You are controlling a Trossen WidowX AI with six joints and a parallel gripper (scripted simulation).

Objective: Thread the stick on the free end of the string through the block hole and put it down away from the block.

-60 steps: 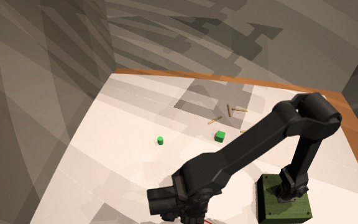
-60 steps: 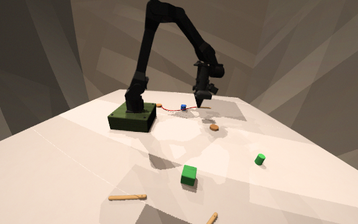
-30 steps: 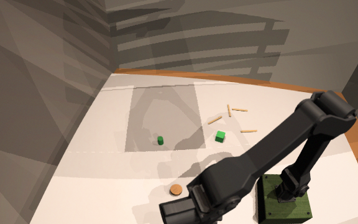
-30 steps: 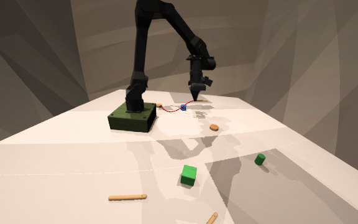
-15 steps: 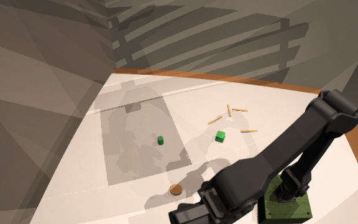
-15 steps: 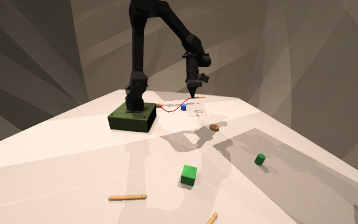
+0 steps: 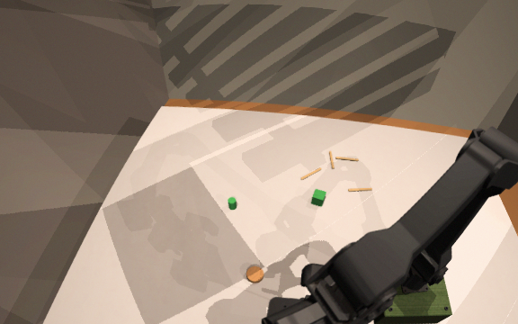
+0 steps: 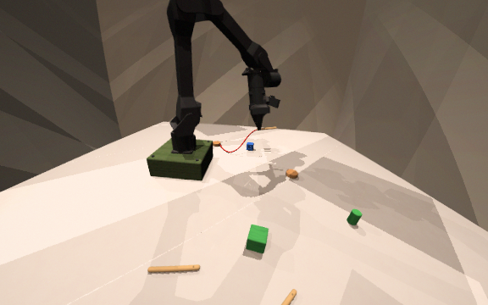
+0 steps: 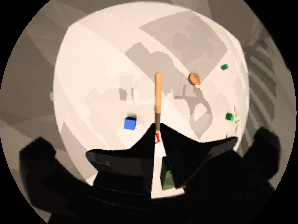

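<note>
The small blue block lies 100 mm below my gripper tip, 60 mm to the left of it and 20 mm behind it. The rest, counted from my gripper tip: green cube: 380 mm to the right, 90 mm below, 60 mm behind; thin wooden stick: 10 mm ahead; round wooden button: 180 mm behind, 100 mm to the left, 100 mm below.
</note>
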